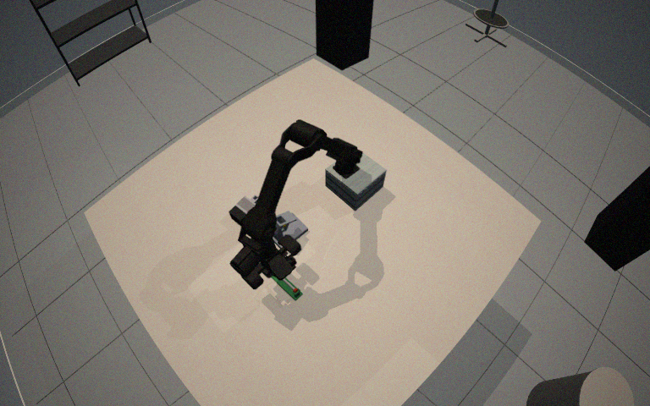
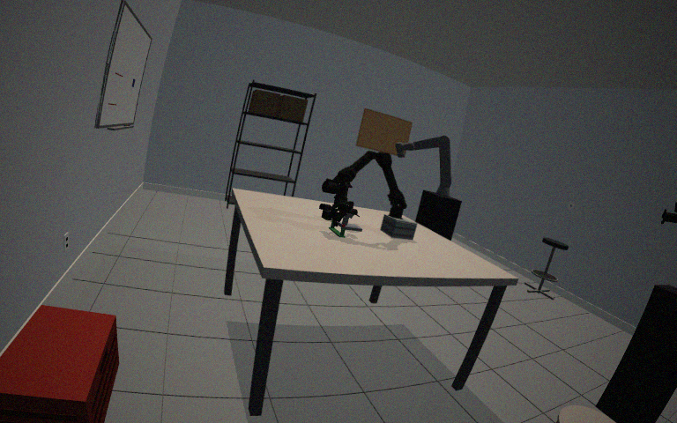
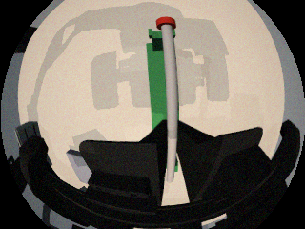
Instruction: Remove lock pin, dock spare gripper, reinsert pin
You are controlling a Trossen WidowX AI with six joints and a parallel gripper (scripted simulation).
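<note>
Right now the green bracket is 2 cm to the left of my gripper tip. Round my gripper tip: grey mount: 11 cm behind, 10 cm to the right, 3 cm above; spare gripper: 25 cm to the right, 7 cm behind.
</note>
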